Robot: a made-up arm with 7 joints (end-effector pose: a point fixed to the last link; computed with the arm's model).
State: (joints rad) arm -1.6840 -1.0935 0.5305 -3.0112 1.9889 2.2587 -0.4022
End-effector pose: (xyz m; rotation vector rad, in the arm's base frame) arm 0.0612 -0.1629 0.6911 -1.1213 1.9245 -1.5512
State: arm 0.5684 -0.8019 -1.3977 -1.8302 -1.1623 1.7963 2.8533
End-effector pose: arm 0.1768 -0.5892 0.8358 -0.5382 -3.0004 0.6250
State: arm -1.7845 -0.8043 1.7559 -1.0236 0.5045 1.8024 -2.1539
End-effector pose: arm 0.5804 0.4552 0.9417 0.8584 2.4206 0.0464
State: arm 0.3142 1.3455 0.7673 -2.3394 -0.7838 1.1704 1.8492
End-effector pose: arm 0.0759 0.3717 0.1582 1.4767 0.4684 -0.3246
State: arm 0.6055 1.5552 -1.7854 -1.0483 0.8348 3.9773 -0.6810
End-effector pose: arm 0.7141 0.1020 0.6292 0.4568 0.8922 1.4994
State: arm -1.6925 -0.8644 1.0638 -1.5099 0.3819 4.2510 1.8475
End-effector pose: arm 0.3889 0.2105 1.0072 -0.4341 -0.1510 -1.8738
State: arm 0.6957 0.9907 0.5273 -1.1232 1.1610 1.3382 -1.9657
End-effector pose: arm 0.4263 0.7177 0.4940 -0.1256 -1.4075 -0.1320
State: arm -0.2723 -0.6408 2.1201 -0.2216 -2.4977 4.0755 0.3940
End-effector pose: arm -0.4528 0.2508 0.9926 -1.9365 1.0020 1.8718
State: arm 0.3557 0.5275 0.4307 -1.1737 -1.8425 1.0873 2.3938
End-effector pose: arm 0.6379 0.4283 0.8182 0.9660 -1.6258 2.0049
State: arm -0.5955 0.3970 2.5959 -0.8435 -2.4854 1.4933 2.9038
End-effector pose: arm 0.0950 0.2050 1.3448 -0.2414 1.4273 -0.8948
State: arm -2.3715 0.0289 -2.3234 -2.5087 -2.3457 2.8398 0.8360
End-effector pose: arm -0.0697 0.3842 0.5805 0.1476 2.6707 1.2480
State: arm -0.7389 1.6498 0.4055 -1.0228 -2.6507 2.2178 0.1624
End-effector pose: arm 0.6003 -0.2496 0.0061 1.5364 1.1824 -0.1818
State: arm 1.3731 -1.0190 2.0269 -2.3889 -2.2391 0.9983 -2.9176
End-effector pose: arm -0.5179 -0.1139 0.4047 0.3272 -0.3301 -0.2793
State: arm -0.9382 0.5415 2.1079 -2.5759 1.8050 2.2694 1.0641
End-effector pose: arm 0.2464 0.3333 0.6285 -1.4321 1.2680 1.9973
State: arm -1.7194 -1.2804 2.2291 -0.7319 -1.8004 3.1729 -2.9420
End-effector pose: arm 0.3220 0.7157 0.4417 -1.9213 -0.1977 -1.1284
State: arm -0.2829 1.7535 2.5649 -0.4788 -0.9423 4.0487 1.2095
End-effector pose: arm 0.7170 -0.1504 0.5388 0.5808 1.4213 -0.8811
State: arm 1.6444 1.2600 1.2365 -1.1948 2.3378 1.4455 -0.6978
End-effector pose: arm -0.5534 0.6220 0.5397 -0.1247 0.3951 1.9735
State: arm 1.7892 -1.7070 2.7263 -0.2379 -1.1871 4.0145 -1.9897
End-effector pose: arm 0.1565 -0.6712 0.2913 0.3351 1.8356 -0.4996
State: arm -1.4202 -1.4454 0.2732 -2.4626 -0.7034 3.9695 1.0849
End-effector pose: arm 0.1254 0.1920 0.9269 1.0292 0.1886 2.1935
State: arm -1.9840 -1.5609 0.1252 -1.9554 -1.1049 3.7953 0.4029
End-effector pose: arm 0.2585 0.2848 0.9680 0.5000 0.5061 0.5466
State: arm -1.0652 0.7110 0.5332 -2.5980 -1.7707 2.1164 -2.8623
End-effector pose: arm 0.3613 -0.1230 0.3030 1.0834 -2.3187 0.5667
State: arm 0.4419 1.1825 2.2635 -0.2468 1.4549 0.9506 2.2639
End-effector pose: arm 0.6138 0.3965 0.9583 -0.6420 -1.5978 2.3916
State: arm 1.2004 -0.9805 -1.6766 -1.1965 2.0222 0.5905 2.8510
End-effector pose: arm 0.2669 -0.6725 0.8768 -1.2572 0.4482 1.9114
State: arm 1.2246 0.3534 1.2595 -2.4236 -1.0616 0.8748 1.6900
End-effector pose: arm -0.3311 0.3399 0.5153 1.4091 1.0611 1.6781
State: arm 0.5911 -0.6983 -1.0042 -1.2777 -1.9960 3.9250 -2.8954
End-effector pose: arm 0.0689 -0.3391 1.0837 -0.8360 0.6484 -1.2541
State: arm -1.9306 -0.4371 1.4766 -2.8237 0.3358 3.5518 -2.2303
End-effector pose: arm 0.3554 -0.1456 0.6294 1.5686 1.5843 -0.2681
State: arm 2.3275 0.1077 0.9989 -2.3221 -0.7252 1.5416 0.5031
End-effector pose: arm -0.5260 -0.0866 0.5951 -0.0310 2.3920 1.0806
